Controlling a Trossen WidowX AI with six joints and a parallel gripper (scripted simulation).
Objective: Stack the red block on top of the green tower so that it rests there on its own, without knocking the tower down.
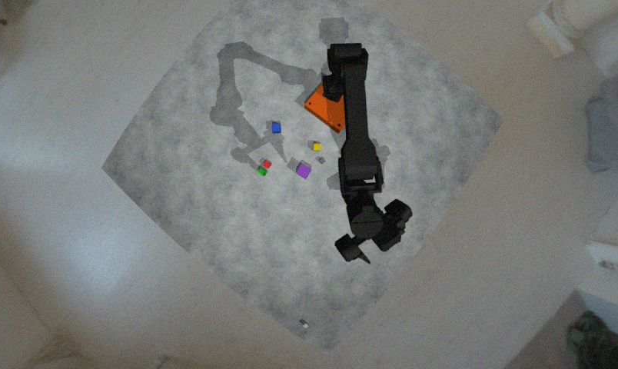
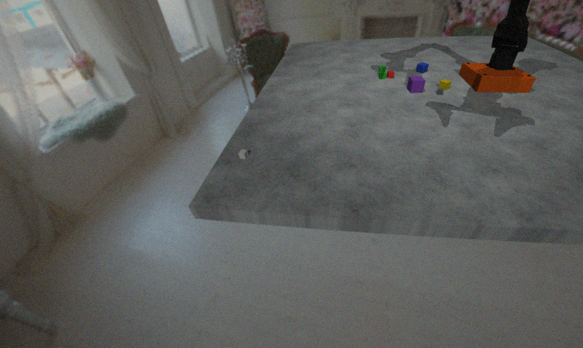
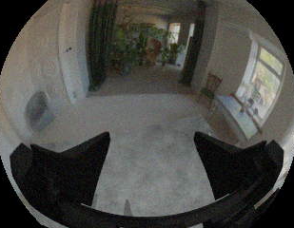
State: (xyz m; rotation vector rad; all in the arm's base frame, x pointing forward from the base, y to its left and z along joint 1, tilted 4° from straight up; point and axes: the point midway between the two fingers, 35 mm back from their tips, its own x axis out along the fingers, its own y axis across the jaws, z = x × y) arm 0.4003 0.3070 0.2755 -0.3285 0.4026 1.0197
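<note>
Right now the red block is 41 cm to the right of my gripper tip, 32 cm below it and 6 cm behind it. From my gripper tip the other things lie so: purple block 31 cm below, 28 cm to the right, 10 cm behind; yellow block 32 cm below, 28 cm to the right, 20 cm behind; grey cube 33 cm below, 24 cm to the right, 16 cm behind.
</note>
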